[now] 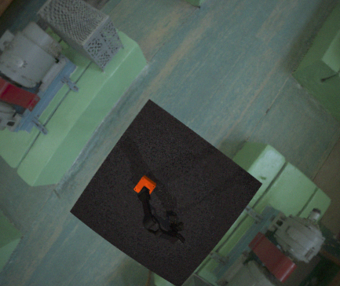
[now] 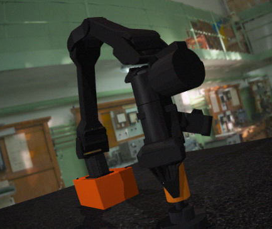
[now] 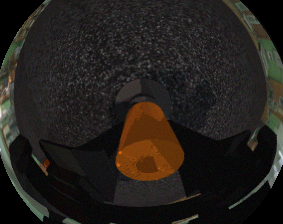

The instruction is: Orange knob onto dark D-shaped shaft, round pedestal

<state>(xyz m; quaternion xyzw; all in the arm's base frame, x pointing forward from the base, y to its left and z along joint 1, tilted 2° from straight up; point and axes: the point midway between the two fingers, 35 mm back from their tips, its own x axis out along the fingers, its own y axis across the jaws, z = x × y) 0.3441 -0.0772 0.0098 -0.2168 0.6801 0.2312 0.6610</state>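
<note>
The dark shaft pedestal is 40 mm below my gripper tip. Also, from my gripper tip: orange knob 20 mm above.
</note>
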